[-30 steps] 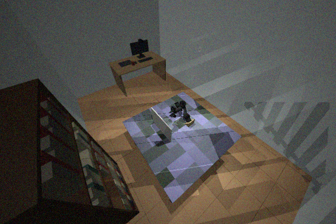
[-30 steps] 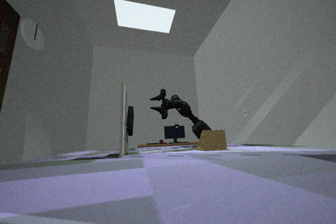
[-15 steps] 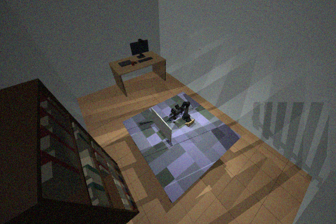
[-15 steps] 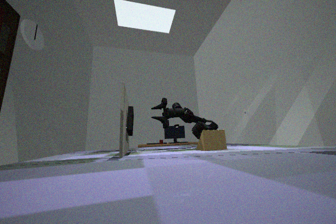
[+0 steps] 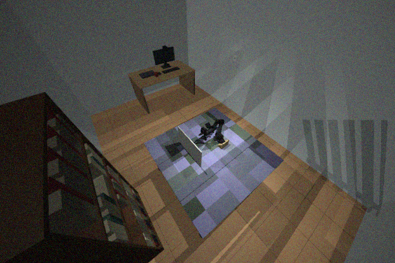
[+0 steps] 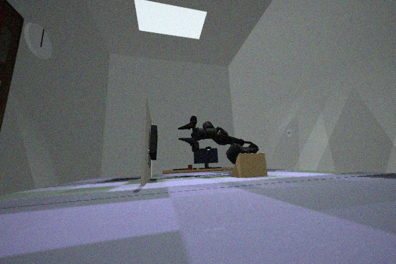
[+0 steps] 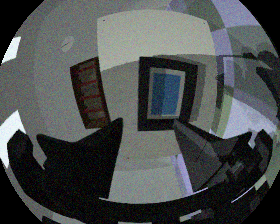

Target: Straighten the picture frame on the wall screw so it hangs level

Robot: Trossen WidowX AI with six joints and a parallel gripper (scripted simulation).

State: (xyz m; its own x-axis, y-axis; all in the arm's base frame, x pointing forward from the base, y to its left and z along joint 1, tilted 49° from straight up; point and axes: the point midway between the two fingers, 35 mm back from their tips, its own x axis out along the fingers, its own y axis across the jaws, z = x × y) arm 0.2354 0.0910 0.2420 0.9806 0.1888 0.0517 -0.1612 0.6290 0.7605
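The dark picture frame lies 13 cm ahead of my gripper tip, 5 cm below it and 2 cm to the left of it. Also, from my gripper tip: wall panel: 14 cm ahead, 7 cm below, 2 cm to the left.
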